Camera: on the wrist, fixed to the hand. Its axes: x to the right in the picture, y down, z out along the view.
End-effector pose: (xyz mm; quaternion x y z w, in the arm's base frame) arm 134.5 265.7 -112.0 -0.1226 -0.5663 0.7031 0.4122
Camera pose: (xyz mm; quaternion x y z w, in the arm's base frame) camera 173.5 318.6 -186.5 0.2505 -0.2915 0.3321 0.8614
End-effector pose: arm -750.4 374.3 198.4 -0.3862 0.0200 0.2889 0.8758
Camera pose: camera -766.7 336.9 107.8 -0.1675 -0.0476 -0.4193 0.8910
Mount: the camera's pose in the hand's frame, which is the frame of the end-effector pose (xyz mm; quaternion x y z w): -8.5 48.7 -86.2 0.1920 0.1508 -0.6464 0.7229
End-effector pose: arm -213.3 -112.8 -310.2 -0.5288 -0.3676 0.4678 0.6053
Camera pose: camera -143.4 -146.3 -372.4 -0.0990 -0.4265 -0.0623 0.8969
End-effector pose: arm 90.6 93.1 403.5 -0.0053 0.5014 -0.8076 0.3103
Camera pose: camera 94.1 152.1 323.6 0.1466 -0.2508 0.8815 0.3723
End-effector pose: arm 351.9 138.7 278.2 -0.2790 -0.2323 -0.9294 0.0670
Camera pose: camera 329.4 55.2 229.3 -0.1015 0.5166 0.7126 0.4637
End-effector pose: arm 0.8 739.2 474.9 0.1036 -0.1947 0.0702 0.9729
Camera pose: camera 15.8 805.3 402.2 0.3769 0.0864 -0.5251 0.7581
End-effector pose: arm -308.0 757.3 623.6 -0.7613 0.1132 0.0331 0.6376
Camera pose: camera -334.8 666.2 594.3 -0.5061 -0.3078 -0.5247 0.6114
